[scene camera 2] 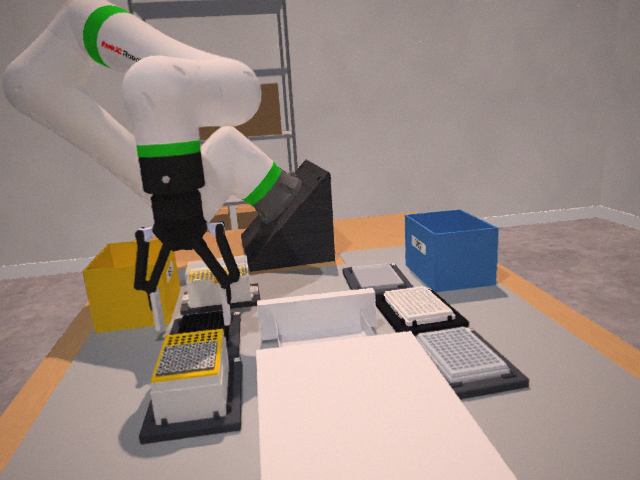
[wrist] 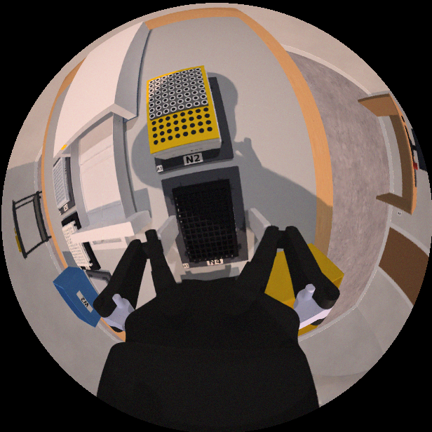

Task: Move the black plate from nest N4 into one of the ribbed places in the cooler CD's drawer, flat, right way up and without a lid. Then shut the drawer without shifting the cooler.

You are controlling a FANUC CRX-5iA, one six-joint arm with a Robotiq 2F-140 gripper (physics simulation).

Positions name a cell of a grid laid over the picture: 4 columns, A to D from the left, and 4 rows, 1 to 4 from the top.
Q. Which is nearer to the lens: the white cooler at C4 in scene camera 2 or the white plate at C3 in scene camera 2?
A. The white cooler.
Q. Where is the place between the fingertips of my gripper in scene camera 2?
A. At B3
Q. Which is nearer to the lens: the white plate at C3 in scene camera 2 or the yellow-topped tip rack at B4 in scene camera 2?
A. The yellow-topped tip rack.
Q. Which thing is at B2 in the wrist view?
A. A black plate.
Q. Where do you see a nest N4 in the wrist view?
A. At C2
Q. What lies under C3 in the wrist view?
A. My gripper.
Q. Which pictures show the white cooler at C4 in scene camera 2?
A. Scene camera 2 and the wrist view: all of them.
